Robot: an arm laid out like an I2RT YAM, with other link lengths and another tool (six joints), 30 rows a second.
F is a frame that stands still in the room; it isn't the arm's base.
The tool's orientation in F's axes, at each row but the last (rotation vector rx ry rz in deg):
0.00, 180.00, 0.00
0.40, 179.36, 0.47
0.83, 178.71, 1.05
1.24, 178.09, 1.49
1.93, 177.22, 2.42
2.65, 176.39, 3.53
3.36, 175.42, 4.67
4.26, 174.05, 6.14
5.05, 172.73, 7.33
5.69, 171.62, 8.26
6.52, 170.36, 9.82
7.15, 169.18, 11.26
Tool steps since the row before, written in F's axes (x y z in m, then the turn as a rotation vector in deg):
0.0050, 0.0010, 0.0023, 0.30, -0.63, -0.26
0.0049, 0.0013, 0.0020, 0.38, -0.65, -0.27
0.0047, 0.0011, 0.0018, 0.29, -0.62, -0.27
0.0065, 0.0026, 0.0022, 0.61, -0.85, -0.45
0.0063, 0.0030, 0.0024, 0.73, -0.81, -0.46
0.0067, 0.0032, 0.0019, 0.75, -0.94, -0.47
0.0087, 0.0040, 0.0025, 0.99, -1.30, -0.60
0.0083, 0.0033, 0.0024, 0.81, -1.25, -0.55
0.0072, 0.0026, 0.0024, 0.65, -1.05, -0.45
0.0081, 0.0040, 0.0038, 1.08, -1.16, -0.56
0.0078, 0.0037, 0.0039, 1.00, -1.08, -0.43
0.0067, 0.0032, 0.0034, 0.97, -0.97, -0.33
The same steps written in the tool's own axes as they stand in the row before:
-0.0050, 0.0010, -0.0023, -0.30, -0.63, 0.26
-0.0049, 0.0013, -0.0019, -0.38, -0.65, 0.27
-0.0047, 0.0012, -0.0017, -0.29, -0.62, 0.27
-0.0065, 0.0027, -0.0019, -0.61, -0.85, 0.46
-0.0063, 0.0032, -0.0020, -0.73, -0.81, 0.47
-0.0067, 0.0035, -0.0014, -0.75, -0.94, 0.48
-0.0087, 0.0044, -0.0016, -0.99, -1.29, 0.61
-0.0083, 0.0038, -0.0013, -0.82, -1.25, 0.54
-0.0073, 0.0032, -0.0013, -0.66, -1.05, 0.44
-0.0082, 0.0048, -0.0022, -1.07, -1.14, 0.60
-0.0080, 0.0047, -0.0021, -1.01, -1.05, 0.47
-0.0069, 0.0041, -0.0017, -0.99, -0.93, 0.38

